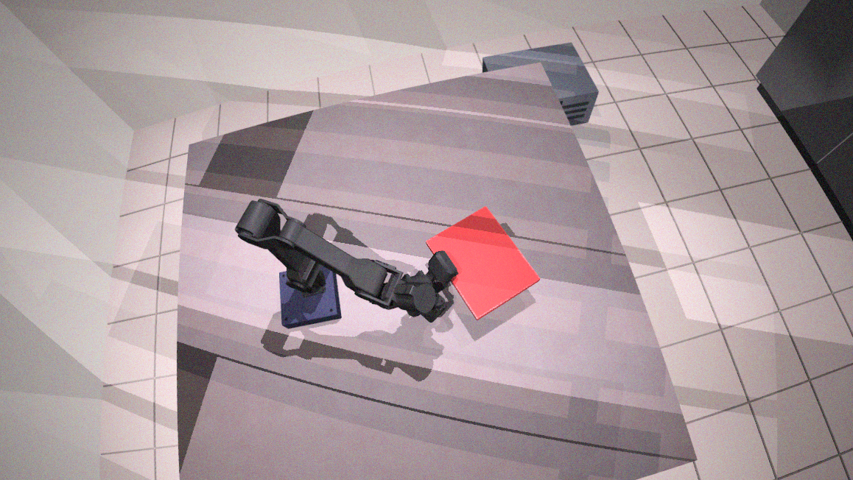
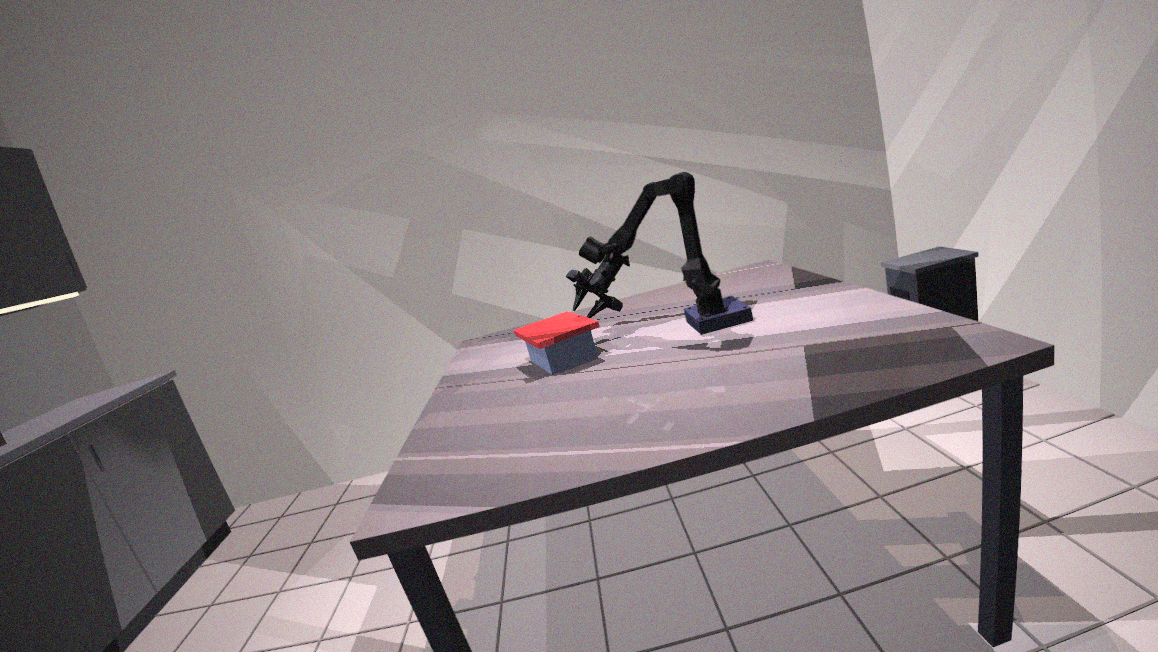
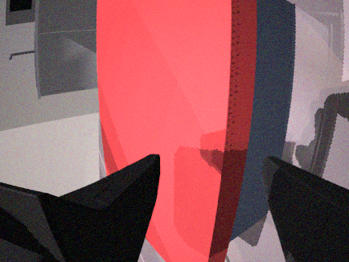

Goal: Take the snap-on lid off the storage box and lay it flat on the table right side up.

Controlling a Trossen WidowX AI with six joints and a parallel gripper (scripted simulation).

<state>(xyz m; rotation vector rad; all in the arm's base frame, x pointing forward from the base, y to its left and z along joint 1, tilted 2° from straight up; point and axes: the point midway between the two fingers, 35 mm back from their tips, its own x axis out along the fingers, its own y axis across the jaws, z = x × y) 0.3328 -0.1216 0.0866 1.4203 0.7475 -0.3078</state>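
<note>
Now: the red lid 8 cm ahead of my gripper tip, 3 cm to the left of it and 1 cm below it. Round my gripper tip: storage box (8 cm ahead, 3 cm to the left, 6 cm below).
</note>
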